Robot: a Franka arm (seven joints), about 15 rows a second.
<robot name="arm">
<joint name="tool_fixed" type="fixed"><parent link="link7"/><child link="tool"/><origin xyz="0 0 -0.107" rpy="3.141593 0 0"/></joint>
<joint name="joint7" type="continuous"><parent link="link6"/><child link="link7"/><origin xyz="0.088 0 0"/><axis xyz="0 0 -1"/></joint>
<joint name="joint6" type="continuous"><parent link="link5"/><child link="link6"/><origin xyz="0 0 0"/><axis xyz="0 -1 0"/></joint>
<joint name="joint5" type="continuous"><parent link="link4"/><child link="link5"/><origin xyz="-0.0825 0 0.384"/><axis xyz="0 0 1"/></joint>
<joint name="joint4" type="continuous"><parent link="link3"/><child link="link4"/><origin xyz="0.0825 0 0"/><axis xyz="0 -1 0"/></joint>
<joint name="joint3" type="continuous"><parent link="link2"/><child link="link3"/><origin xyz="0 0 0.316"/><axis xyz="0 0 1"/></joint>
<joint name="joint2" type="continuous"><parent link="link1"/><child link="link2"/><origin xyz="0 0 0"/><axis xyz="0 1 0"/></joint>
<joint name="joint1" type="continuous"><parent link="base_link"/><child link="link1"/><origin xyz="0 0 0.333"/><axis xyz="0 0 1"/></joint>
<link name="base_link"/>
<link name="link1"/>
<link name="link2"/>
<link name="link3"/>
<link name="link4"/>
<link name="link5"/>
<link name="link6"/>
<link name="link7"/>
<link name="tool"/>
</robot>
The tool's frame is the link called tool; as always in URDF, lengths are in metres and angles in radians. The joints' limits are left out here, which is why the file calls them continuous.
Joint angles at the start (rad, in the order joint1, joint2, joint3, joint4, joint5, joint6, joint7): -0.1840, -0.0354, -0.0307, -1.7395, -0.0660, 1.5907, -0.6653
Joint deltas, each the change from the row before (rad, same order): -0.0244, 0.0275, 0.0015, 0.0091, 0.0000, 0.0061, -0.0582; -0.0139, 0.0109, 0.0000, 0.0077, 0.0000, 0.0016, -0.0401; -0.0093, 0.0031, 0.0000, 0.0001, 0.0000, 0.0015, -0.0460; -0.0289, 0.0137, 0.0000, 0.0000, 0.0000, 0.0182, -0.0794; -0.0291, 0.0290, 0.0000, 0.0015, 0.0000, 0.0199, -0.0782; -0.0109, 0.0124, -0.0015, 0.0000, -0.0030, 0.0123, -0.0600; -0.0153, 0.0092, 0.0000, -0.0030, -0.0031, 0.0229, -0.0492; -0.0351, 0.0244, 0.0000, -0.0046, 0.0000, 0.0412, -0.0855; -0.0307, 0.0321, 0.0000, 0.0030, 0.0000, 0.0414, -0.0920; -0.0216, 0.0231, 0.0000, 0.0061, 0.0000, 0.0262, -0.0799; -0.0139, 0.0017, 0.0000, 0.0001, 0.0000, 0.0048, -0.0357
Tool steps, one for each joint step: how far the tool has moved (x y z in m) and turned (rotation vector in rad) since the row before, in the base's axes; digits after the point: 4 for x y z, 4 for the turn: 0.0047, -0.0136, -0.0102, 0.0096, 0.0143, 0.0352; 0.0013, -0.0081, -0.0023, 0.0056, 0.0030, 0.0259; -0.0005, -0.0051, -0.0015, 0.0067, 0.0029, 0.0363; 0.0004, -0.0165, -0.0062, 0.0096, -0.0019, 0.0509; 0.0031, -0.0177, -0.0141, 0.0128, 0.0095, 0.0496; 0.0013, -0.0080, -0.0061, 0.0058, 0.0026, 0.0484; 0.0008, -0.0096, -0.0049, 0.0007, -0.0078, 0.0357; 0.0008, -0.0215, -0.0131, 0.0070, -0.0088, 0.0526; 0.0028, -0.0201, -0.0142, 0.0064, -0.0085, 0.0636; 0.0016, -0.0144, -0.0088, 0.0052, -0.0058, 0.0597; -0.0029, -0.0078, -0.0006, 0.0026, -0.0018, 0.0219
